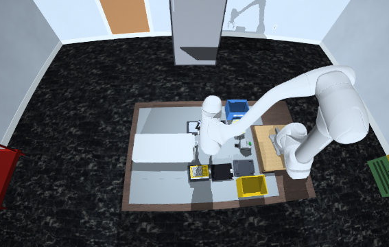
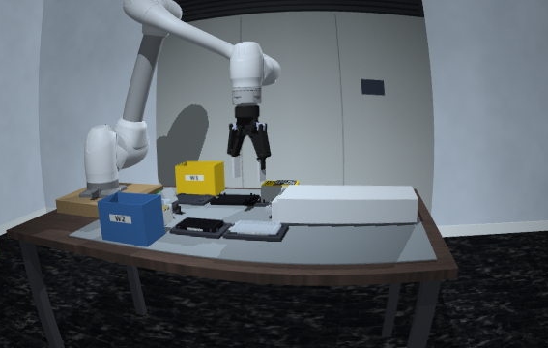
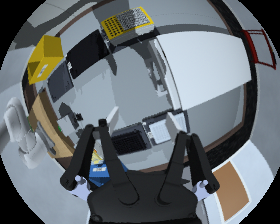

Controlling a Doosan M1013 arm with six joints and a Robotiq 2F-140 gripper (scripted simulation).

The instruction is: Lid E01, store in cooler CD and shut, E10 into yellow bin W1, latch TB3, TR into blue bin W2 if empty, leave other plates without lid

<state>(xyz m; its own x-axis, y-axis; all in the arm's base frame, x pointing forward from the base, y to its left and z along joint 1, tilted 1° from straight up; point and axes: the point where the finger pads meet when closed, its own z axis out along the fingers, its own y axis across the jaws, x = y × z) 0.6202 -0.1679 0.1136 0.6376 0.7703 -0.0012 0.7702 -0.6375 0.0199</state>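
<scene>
The pale plate lies 2 cm ahead of my hand, 14 cm to the right of it and 14 cm below it. From my hand the other things lie so: black plate 14 cm behind, 12 cm to the right, 13 cm below; then white well plate 16 cm ahead, 2 cm to the left, 13 cm below; then grey plate lid 16 cm ahead, 2 cm to the left, 13 cm below.
</scene>
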